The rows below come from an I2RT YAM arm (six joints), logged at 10 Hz.
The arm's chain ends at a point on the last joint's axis. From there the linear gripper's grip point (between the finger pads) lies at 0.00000 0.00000 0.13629 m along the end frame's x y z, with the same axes.
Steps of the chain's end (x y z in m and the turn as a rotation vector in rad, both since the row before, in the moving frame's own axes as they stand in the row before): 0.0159, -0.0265, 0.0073, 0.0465, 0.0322, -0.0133; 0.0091, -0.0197, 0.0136, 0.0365, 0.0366, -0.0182; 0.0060, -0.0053, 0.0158, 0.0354, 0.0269, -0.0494; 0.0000, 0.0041, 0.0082, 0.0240, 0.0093, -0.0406; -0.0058, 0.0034, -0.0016, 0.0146, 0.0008, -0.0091; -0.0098, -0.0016, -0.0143, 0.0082, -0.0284, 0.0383; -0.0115, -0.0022, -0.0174, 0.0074, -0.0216, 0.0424; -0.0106, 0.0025, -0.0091, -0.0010, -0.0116, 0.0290; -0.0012, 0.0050, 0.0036, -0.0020, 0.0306, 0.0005; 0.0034, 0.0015, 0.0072, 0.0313, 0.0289, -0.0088; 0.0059, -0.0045, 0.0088, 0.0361, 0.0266, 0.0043
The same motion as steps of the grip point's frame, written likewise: 0.0202, -0.0329, 0.0071, 0.0465, 0.0322, -0.0133; 0.0140, -0.0247, 0.0134, 0.0365, 0.0366, -0.0182; 0.0095, -0.0102, 0.0157, 0.0354, 0.0269, -0.0494; 0.0012, 0.0008, 0.0082, 0.0240, 0.0093, -0.0406; -0.0057, 0.0014, -0.0016, 0.0146, 0.0008, -0.0091; -0.0136, -0.0028, -0.0144, 0.0082, -0.0284, 0.0383; -0.0144, -0.0033, -0.0174, 0.0074, -0.0216, 0.0424; -0.0122, 0.0026, -0.0091, -0.0010, -0.0116, 0.0290; 0.0030, 0.0053, 0.0035, -0.0020, 0.0306, 0.0005; 0.0073, -0.0028, 0.0071, 0.0313, 0.0289, -0.0088; 0.0095, -0.0094, 0.0087, 0.0361, 0.0266, 0.0043
